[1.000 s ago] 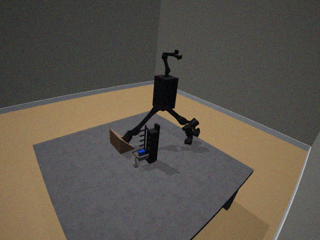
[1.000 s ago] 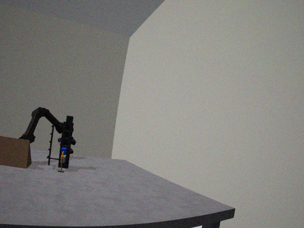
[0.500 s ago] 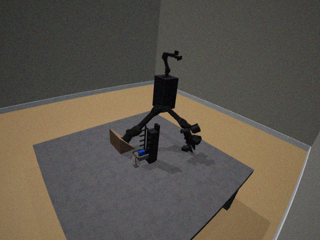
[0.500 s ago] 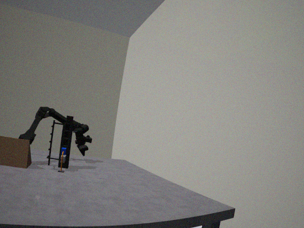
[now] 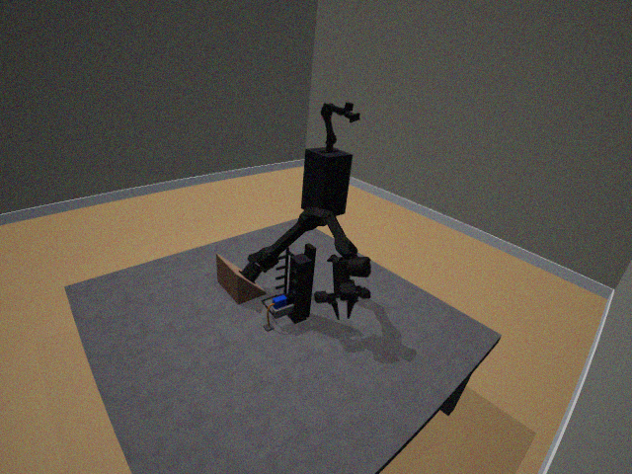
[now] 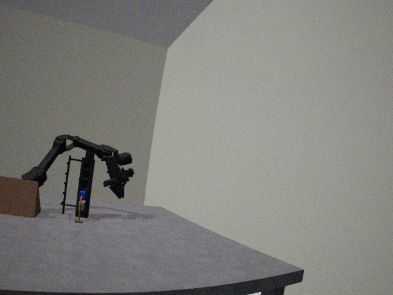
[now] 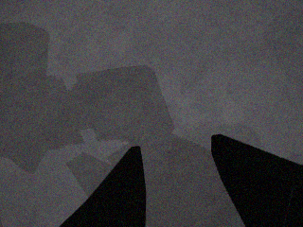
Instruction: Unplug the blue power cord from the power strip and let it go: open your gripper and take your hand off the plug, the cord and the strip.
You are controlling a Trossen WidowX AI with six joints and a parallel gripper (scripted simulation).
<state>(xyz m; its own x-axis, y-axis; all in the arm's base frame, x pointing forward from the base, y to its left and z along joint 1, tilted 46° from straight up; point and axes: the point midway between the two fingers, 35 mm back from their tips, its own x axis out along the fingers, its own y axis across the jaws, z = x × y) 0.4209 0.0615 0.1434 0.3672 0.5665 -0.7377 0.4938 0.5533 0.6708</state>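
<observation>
The blue plug is 19 cm behind my gripper tip, 12 cm to the right of it and 1 cm above it.
</observation>
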